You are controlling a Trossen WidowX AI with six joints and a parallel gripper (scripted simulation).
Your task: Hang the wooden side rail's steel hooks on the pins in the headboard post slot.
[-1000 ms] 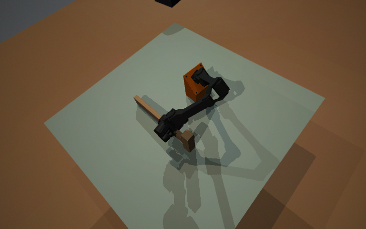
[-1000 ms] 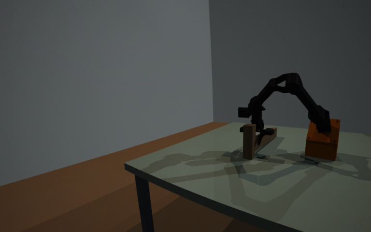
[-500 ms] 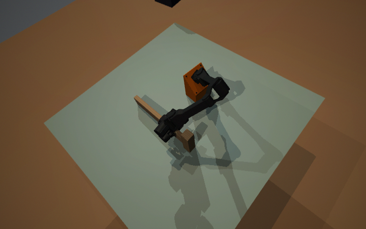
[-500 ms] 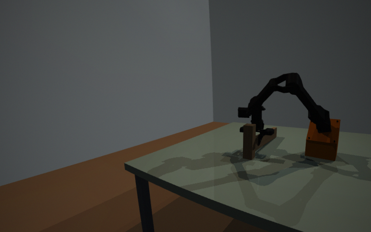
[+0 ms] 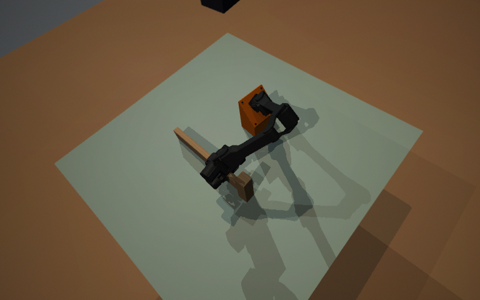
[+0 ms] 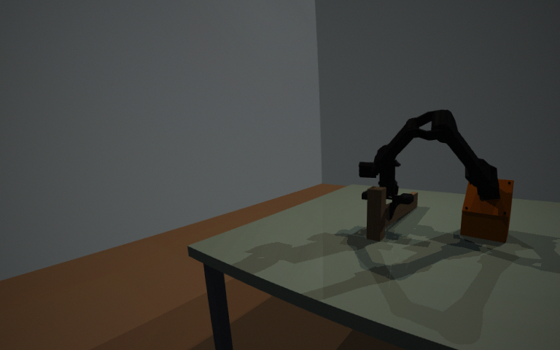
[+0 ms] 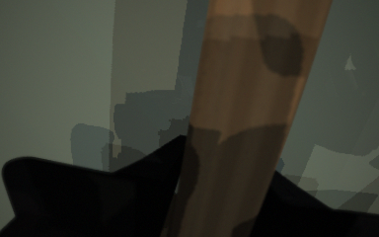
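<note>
Right now the headboard post is 100 mm to the left of my gripper tip, 40 mm above it and 10 mm ahead of it.
</note>
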